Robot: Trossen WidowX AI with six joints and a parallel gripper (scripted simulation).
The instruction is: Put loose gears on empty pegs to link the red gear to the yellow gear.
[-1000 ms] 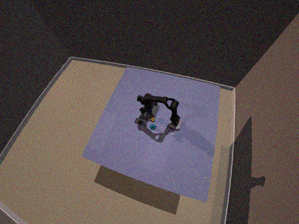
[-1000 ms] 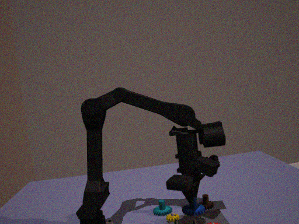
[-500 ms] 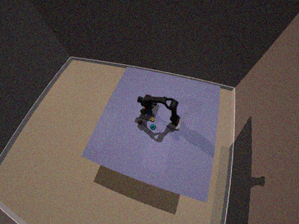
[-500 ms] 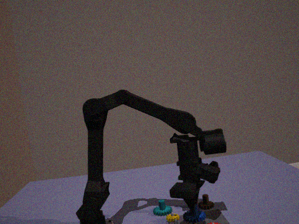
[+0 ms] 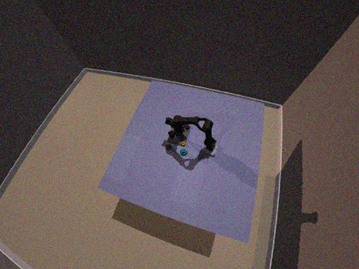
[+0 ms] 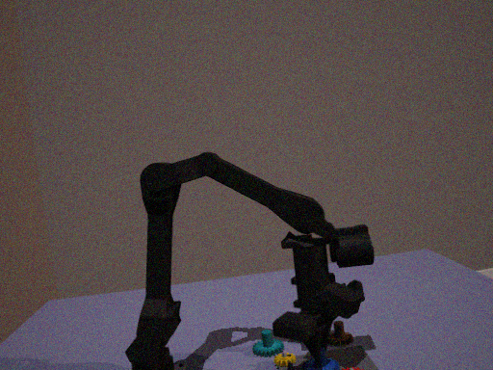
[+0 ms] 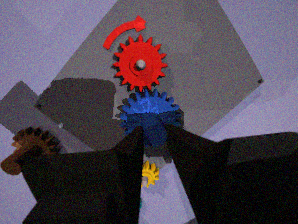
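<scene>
My gripper tip is 50 mm short of the red gear, 30 mm above it and 20 mm to the left of it. Also, from my gripper tip: yellow gear: 70 mm behind, 50 mm to the left, 30 mm below; blue gear: 10 mm below; brown gear: 140 mm to the left, 40 mm ahead, 30 mm below.
</scene>
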